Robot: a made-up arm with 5 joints. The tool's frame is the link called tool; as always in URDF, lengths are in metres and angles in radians. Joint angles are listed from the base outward.
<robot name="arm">
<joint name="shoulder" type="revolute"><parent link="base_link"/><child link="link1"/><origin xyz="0.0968 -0.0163 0.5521" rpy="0 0 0"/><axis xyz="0 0 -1"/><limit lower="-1.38" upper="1.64"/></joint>
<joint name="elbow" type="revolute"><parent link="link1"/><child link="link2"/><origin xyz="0.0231 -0.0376 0.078" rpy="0 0 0"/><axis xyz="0 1 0"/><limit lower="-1.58" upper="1.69"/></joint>
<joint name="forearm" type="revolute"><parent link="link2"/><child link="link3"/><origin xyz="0.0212 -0.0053 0.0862" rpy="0 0 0"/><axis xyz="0 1 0"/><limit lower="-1.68" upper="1.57"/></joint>
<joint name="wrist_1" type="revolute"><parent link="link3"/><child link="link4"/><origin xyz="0.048 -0.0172 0.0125" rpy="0 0 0"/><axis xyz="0 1 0"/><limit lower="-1.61" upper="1.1"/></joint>
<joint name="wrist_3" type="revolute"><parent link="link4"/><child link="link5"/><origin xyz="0.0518 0.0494 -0.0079" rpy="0 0 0"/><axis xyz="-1 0 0"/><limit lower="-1.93" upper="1.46"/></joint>
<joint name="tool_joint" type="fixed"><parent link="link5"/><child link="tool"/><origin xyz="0.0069 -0.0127 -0.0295" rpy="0 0 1.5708"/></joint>
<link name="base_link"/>
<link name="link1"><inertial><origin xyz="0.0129 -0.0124 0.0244"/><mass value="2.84"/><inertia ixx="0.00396" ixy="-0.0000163" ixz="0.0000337" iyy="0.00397" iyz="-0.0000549" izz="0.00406"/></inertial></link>
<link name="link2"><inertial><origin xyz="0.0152 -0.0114 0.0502"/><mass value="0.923"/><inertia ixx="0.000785" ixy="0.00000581" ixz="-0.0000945" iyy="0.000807" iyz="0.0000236" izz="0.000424"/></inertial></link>
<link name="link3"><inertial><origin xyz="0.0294 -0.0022 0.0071"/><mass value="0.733"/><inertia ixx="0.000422" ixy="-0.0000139" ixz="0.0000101" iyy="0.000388" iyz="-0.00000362" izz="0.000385"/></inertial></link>
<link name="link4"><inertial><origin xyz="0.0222 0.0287 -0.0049"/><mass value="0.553"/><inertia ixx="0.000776" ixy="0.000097" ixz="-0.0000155" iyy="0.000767" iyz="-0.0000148" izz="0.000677"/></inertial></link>
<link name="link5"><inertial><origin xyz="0.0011 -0.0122 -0.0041"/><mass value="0.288"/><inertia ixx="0.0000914" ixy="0" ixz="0" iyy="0.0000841" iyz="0" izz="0.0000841"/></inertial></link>
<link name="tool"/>
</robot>
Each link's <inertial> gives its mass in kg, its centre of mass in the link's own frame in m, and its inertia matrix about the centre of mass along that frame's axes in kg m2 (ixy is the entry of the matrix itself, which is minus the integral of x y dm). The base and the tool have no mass. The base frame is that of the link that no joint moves.
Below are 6 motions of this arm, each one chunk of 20 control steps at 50 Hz.
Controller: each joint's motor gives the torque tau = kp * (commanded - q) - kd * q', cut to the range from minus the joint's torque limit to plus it. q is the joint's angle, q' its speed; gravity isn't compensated. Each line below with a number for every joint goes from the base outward.
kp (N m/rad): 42 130 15 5.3 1.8
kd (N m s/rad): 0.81 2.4 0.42 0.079 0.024
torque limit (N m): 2.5 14 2.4 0.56 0.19
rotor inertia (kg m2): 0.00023 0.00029 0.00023 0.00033 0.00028
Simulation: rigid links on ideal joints. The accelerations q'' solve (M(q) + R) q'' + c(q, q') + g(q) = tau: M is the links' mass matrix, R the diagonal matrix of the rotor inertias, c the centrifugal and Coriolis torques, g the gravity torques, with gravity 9.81 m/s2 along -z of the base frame. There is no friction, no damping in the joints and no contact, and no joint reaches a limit. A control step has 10 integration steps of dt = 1/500 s. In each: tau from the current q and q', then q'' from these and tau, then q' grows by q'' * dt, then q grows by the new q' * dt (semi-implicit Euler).
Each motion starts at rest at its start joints. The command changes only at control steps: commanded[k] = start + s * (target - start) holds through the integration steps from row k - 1 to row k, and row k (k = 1, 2, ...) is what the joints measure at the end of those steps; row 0 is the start. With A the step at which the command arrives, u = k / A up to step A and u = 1 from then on. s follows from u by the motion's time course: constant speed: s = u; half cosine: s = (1 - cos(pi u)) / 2; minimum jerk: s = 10 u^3 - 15 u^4 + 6 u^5; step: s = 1 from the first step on.
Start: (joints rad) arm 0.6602 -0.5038 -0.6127 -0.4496 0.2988
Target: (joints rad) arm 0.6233 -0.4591 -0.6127 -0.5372 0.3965
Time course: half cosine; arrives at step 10
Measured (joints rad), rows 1 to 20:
1: 0.6599 -0.5051 -0.6086 -0.4485 0.3014
2: 0.6590 -0.5034 -0.6061 -0.4496 0.3072
3: 0.6559 -0.4993 -0.6041 -0.4568 0.3168
4: 0.6508 -0.4933 -0.6026 -0.4683 0.3301
5: 0.6448 -0.4864 -0.6014 -0.4819 0.3455
6: 0.6385 -0.4793 -0.6004 -0.4955 0.3610
7: 0.6327 -0.4725 -0.5993 -0.5079 0.3752
8: 0.6278 -0.4667 -0.5982 -0.5177 0.3865
9: 0.6242 -0.4625 -0.5971 -0.5239 0.3939
10: 0.6222 -0.4603 -0.5962 -0.5261 0.3968
11: 0.6219 -0.4596 -0.5957 -0.5257 0.3962
12: 0.6224 -0.4597 -0.5959 -0.5256 0.3953
13: 0.6230 -0.4600 -0.5967 -0.5267 0.3956
14: 0.6233 -0.4603 -0.5979 -0.5285 0.3965
15: 0.6234 -0.4605 -0.5989 -0.5301 0.3973
16: 0.6235 -0.4607 -0.5997 -0.5310 0.3976
17: 0.6235 -0.4607 -0.6000 -0.5311 0.3975
18: 0.6235 -0.4606 -0.6000 -0.5307 0.3973
19: 0.6234 -0.4606 -0.5997 -0.5301 0.3971
20: 0.6233 -0.4605 -0.5994 -0.5295 0.3969

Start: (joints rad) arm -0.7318 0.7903 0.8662 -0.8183 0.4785
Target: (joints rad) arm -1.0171 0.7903 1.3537 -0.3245 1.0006
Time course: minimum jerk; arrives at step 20
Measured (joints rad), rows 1 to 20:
1: -0.7318 0.7985 0.8668 -0.8161 0.4765
2: -0.7331 0.8027 0.8740 -0.7994 0.4722
3: -0.7357 0.8042 0.8853 -0.7810 0.4748
4: -0.7407 0.8044 0.8989 -0.7653 0.4890
5: -0.7496 0.8041 0.9148 -0.7496 0.5141
6: -0.7636 0.8036 0.9346 -0.7297 0.5477
7: -0.7830 0.8031 0.9600 -0.7023 0.5875
8: -0.8072 0.8029 0.9916 -0.6667 0.6319
9: -0.8346 0.8030 1.0289 -0.6243 0.6795
10: -0.8635 0.8030 1.0703 -0.5781 0.7292
11: -0.8923 0.8030 1.1138 -0.5312 0.7792
12: -0.9195 0.8029 1.1573 -0.4862 0.8275
13: -0.9443 0.8027 1.1986 -0.4451 0.8724
14: -0.9661 0.8023 1.2363 -0.4091 0.9119
15: -0.9845 0.8020 1.2689 -0.3793 0.9448
16: -0.9990 0.8017 1.2954 -0.3564 0.9702
17: -1.0096 0.8014 1.3153 -0.3407 0.9880
18: -1.0161 0.8012 1.3286 -0.3321 0.9984
19: -1.0189 0.8010 1.3358 -0.3298 1.0030
20: -1.0192 0.8008 1.3381 -0.3321 1.0037

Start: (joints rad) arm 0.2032 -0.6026 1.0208 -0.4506 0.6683
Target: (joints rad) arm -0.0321 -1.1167 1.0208 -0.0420 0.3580
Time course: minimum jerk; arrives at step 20
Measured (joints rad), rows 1 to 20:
1: 0.2027 -0.6031 1.0357 -0.4455 0.6655
2: 0.2015 -0.6047 1.0549 -0.4160 0.6545
3: 0.1983 -0.6108 1.0730 -0.3827 0.6388
4: 0.1923 -0.6237 1.0856 -0.3567 0.6238
5: 0.1833 -0.6442 1.0907 -0.3389 0.6104
6: 0.1708 -0.6723 1.0895 -0.3243 0.5963
7: 0.1551 -0.7072 1.0849 -0.3070 0.5789
8: 0.1368 -0.7478 1.0799 -0.2830 0.5569
9: 0.1166 -0.7927 1.0763 -0.2513 0.5305
10: 0.0955 -0.8401 1.0749 -0.2137 0.5012
11: 0.0740 -0.8882 1.0751 -0.1732 0.4707
12: 0.0530 -0.9352 1.0763 -0.1332 0.4411
13: 0.0332 -0.9793 1.0777 -0.0964 0.4139
14: 0.0154 -1.0188 1.0787 -0.0643 0.3902
15: 0.0001 -1.0525 1.0793 -0.0381 0.3708
16: -0.0121 -1.0792 1.0796 -0.0179 0.3559
17: -0.0211 -1.0987 1.0796 -0.0037 0.3456
18: -0.0270 -1.1112 1.0796 0.0049 0.3395
19: -0.0301 -1.1176 1.0796 0.0089 0.3371
20: -0.0314 -1.1199 1.0794 0.0098 0.3370

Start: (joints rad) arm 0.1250 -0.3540 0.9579 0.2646 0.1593
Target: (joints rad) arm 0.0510 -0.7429 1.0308 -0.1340 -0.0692
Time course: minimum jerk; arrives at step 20
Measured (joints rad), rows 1 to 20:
1: 0.1246 -0.3521 0.9723 0.2606 0.1578
2: 0.1234 -0.3527 0.9886 0.2743 0.1501
3: 0.1224 -0.3576 1.0027 0.2873 0.1388
4: 0.1213 -0.3676 1.0131 0.2864 0.1279
5: 0.1191 -0.3832 1.0191 0.2701 0.1181
6: 0.1152 -0.4043 1.0221 0.2425 0.1075
7: 0.1099 -0.4305 1.0240 0.2090 0.0939
8: 0.1038 -0.4610 1.0268 0.1736 0.0765
9: 0.0973 -0.4947 1.0313 0.1383 0.0560
10: 0.0908 -0.5305 1.0377 0.1036 0.0337
11: 0.0844 -0.5669 1.0451 0.0694 0.0111
12: 0.0782 -0.6025 1.0527 0.0361 -0.0105
13: 0.0722 -0.6359 1.0599 0.0043 -0.0302
14: 0.0668 -0.6659 1.0662 -0.0247 -0.0471
15: 0.0621 -0.6914 1.0714 -0.0494 -0.0610
16: 0.0584 -0.7117 1.0756 -0.0688 -0.0717
17: 0.0555 -0.7265 1.0788 -0.0822 -0.0791
18: 0.0536 -0.7359 1.0814 -0.0898 -0.0836
19: 0.0525 -0.7407 1.0834 -0.0923 -0.0857
20: 0.0518 -0.7424 1.0851 -0.0913 -0.0864

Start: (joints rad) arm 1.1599 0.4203 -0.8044 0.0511 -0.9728
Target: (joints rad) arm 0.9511 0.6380 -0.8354 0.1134 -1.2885
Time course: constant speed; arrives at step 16
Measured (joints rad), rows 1 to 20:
1: 1.1592 0.4321 -0.8026 0.0517 -0.9831
2: 1.1533 0.4496 -0.7902 0.0705 -1.0027
3: 1.1409 0.4679 -0.7737 0.1016 -1.0264
4: 1.1236 0.4855 -0.7584 0.1289 -1.0506
5: 1.1043 0.5017 -0.7484 0.1443 -1.0735
6: 1.0854 0.5161 -0.7452 0.1480 -1.0948
7: 1.0687 0.5291 -0.7480 0.1442 -1.1147
8: 1.0547 0.5416 -0.7541 0.1382 -1.1335
9: 1.0428 0.5540 -0.7609 0.1339 -1.1518
10: 1.0322 0.5668 -0.7666 0.1334 -1.1699
11: 1.0218 0.5802 -0.7703 0.1366 -1.1882
12: 1.0108 0.5940 -0.7722 0.1423 -1.2069
13: 0.9986 0.6081 -0.7728 0.1488 -1.2261
14: 0.9855 0.6223 -0.7731 0.1550 -1.2456
15: 0.9716 0.6364 -0.7736 0.1602 -1.2654
16: 0.9574 0.6503 -0.7747 0.1642 -1.2852
17: 0.9448 0.6568 -0.7699 0.1703 -1.2949
18: 0.9370 0.6586 -0.7673 0.1768 -1.2953
19: 0.9351 0.6584 -0.7680 0.1765 -1.2933
20: 0.9381 0.6575 -0.7710 0.1709 -1.2916

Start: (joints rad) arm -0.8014 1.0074 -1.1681 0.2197 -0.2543
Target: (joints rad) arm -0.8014 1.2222 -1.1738 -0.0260 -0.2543
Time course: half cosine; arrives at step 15
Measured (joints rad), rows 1 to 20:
1: -0.8010 1.0157 -1.1606 0.2169 -0.2551
2: -0.8006 1.0280 -1.1431 0.2292 -0.2609
3: -0.8005 1.0424 -1.1252 0.2448 -0.2701
4: -0.8006 1.0588 -1.1116 0.2463 -0.2767
5: -0.8009 1.0767 -1.1046 0.2301 -0.2779
6: -0.8012 1.0959 -1.1038 0.2012 -0.2754
7: -0.8015 1.1160 -1.1070 0.1668 -0.2719
8: -0.8018 1.1370 -1.1113 0.1332 -0.2692
9: -0.8019 1.1585 -1.1145 0.1040 -0.2681
10: -0.8020 1.1796 -1.1155 0.0806 -0.2685
11: -0.8020 1.1992 -1.1144 0.0630 -0.2698
12: -0.8020 1.2164 -1.1119 0.0501 -0.2715
13: -0.8019 1.2300 -1.1091 0.0412 -0.2730
14: -0.8018 1.2394 -1.1067 0.0357 -0.2741
15: -0.8017 1.2440 -1.1052 0.0335 -0.2745
16: -0.8015 1.2450 -1.1057 0.0326 -0.2742
17: -0.8014 1.2445 -1.1081 0.0296 -0.2731
18: -0.8013 1.2437 -1.1114 0.0247 -0.2715
19: -0.8013 1.2429 -1.1145 0.0204 -0.2700
20: -0.8012 1.2425 -1.1167 0.0181 -0.2693

